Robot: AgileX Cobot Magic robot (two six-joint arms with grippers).
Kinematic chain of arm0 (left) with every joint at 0, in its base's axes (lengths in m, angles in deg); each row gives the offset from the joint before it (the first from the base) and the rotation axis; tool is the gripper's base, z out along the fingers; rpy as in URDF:
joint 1: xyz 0 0 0.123 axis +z
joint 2: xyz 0 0 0 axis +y
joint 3: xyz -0.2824 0 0.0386 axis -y
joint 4: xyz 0.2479 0 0.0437 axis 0.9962 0 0.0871
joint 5: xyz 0 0 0 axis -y
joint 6: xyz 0.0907 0 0.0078 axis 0.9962 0 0.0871
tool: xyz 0 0 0 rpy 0 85 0
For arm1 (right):
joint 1: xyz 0 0 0.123 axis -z
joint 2: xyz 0 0 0 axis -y
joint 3: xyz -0.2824 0 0.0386 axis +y
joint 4: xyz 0.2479 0 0.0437 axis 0.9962 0 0.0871
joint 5: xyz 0 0 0 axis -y
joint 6: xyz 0.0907 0 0.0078 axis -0.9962 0 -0.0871
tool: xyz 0 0 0 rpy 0 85 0
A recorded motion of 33 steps. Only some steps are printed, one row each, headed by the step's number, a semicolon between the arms.
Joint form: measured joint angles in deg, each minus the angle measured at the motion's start. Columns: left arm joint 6, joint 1, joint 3, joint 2, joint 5, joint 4; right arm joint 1, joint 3, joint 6, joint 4, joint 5, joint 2.
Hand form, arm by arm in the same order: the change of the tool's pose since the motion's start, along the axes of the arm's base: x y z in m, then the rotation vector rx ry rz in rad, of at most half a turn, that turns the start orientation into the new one. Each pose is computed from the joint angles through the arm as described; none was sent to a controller.
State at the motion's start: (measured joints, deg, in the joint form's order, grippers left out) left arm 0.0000 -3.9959 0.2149 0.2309 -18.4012 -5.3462; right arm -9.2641 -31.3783 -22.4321 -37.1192 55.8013 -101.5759
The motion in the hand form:
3: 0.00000 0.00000 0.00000 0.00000 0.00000 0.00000; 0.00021 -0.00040 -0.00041 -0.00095 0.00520 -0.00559
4: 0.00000 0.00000 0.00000 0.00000 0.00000 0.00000; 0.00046 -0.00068 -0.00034 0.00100 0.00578 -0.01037
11: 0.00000 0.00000 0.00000 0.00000 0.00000 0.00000; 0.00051 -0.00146 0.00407 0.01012 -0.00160 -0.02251
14: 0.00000 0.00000 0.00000 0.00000 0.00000 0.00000; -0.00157 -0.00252 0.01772 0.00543 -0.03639 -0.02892
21: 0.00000 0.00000 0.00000 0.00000 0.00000 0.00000; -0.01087 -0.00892 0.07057 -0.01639 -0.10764 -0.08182
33: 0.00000 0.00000 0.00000 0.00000 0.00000 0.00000; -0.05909 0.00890 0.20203 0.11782 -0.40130 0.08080
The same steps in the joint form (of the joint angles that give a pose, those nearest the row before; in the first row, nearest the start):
3: 0.00 0.00 0.00 0.00 0.00 0.00; 0.00 0.00 -0.09 0.24 -0.33 0.00
4: 0.00 0.00 0.00 0.00 0.00 0.00; 0.00 0.00 -0.08 0.54 -0.34 0.00
11: 0.00 0.00 0.00 0.00 0.00 0.00; 0.00 0.00 -0.46 1.14 -0.59 0.89
14: 0.00 0.00 0.00 0.00 0.00 0.00; 0.00 0.00 -0.56 1.14 -1.92 3.92
21: 0.00 0.00 0.00 0.00 0.00 0.00; 0.00 -1.64 -4.88 -0.31 -11.86 16.00
33: 0.00 0.00 0.00 0.00 0.00 0.00; -4.15 -11.82 -24.21 -15.29 -15.85 35.73

